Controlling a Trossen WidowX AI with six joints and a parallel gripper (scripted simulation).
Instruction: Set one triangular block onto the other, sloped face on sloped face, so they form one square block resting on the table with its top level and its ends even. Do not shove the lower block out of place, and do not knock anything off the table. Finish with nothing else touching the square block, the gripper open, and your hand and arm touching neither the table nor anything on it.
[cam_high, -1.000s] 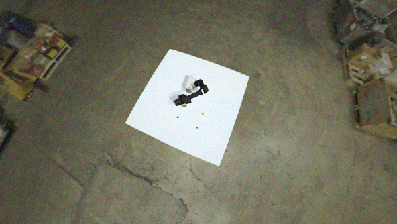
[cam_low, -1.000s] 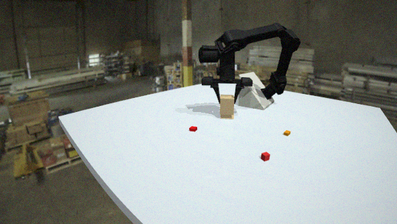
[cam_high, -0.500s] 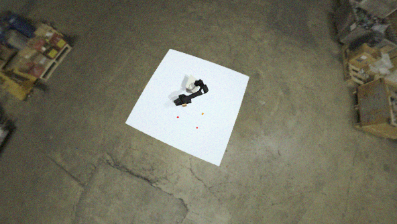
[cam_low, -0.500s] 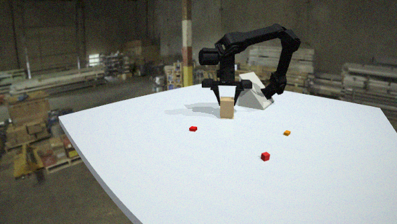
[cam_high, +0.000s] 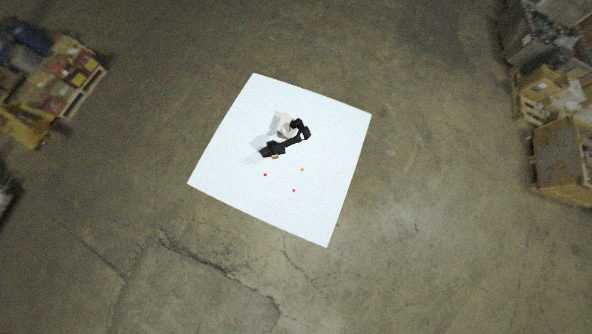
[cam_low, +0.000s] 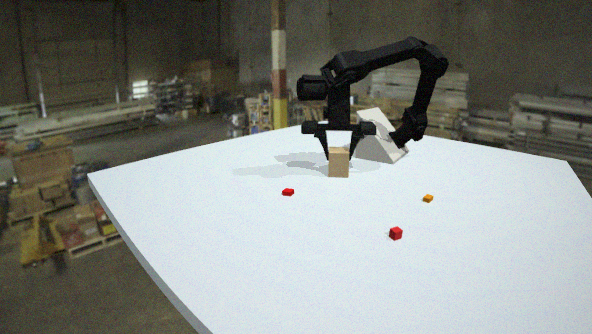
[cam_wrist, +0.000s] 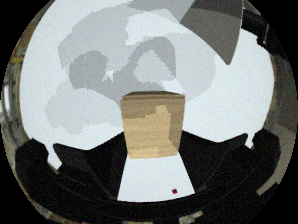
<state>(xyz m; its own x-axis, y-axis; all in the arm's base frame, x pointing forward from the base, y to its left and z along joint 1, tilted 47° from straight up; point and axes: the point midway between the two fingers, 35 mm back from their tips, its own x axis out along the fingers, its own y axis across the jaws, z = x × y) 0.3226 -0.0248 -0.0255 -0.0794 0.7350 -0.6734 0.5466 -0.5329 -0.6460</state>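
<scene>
The tan triangular block lies 1 cm above my gripper tip. The rest, counted from my gripper tip: orange cube 2 cm ahead, 26 cm to the left, 4 cm below.
</scene>
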